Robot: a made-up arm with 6 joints.
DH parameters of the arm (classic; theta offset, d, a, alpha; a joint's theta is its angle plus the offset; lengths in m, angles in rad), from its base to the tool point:
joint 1: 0 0.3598 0 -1.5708
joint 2: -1.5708 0 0.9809 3.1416
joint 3: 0 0 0 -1.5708
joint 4: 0 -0.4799 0 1.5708
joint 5: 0 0.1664 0 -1.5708
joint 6: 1.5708 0 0 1.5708
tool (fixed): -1.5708 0 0 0
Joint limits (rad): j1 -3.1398..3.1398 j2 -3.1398..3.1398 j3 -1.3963..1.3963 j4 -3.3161..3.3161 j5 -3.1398..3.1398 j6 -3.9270..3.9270
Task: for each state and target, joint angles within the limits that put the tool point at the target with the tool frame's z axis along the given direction. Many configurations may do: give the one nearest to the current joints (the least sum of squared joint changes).
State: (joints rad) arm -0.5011 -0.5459 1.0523 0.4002 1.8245 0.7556
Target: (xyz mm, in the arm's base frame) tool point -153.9 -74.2 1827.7 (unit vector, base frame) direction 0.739 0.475 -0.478
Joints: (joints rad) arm -0.3899 -0.0926 1.3058 0.7012 1.5099 1.1753
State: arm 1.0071 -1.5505 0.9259 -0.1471 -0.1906 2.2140
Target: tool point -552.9 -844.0 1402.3 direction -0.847 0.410 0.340
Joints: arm 0.8585 -0.8980 1.3731 -0.6431 0.6300 2.3560
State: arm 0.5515 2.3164 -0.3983 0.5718 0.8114 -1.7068
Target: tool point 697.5 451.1 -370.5 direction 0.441 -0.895 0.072
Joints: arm 0.7680 1.8453 -0.0908 0.2759 0.0744 -2.1635
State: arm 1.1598 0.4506 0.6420 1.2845 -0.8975 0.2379
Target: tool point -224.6 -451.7 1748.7 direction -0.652 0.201 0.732
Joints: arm 0.9929 -0.4247 1.0253 1.2109 -0.7808 -0.0259
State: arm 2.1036 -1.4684 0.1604 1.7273 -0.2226 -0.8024
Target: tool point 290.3 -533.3 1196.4 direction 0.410 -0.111 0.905
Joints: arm 1.8833 -1.1159 -0.4071 0.8302 -0.9386 -1.0330
